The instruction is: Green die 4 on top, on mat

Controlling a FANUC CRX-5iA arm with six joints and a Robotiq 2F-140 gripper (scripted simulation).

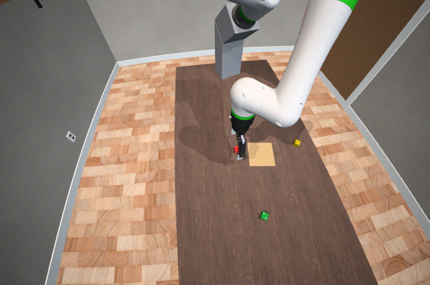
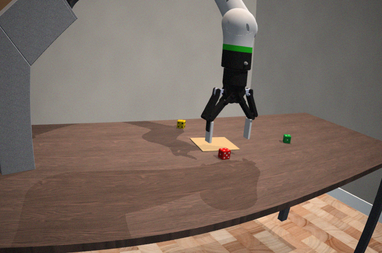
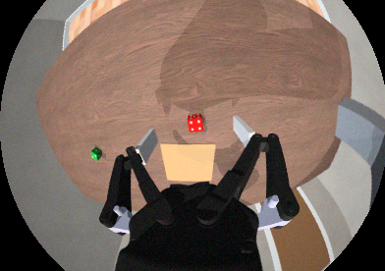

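The green die is 340 mm ahead of my hand, 110 mm to the left of it and 60 mm below it. From my hand the other things lie so: tan mat: 140 mm to the left, 70 mm below, 20 mm ahead; then yellow die: 360 mm to the left, 60 mm below, 30 mm behind; then red die: 60 mm below, 10 mm to the left.
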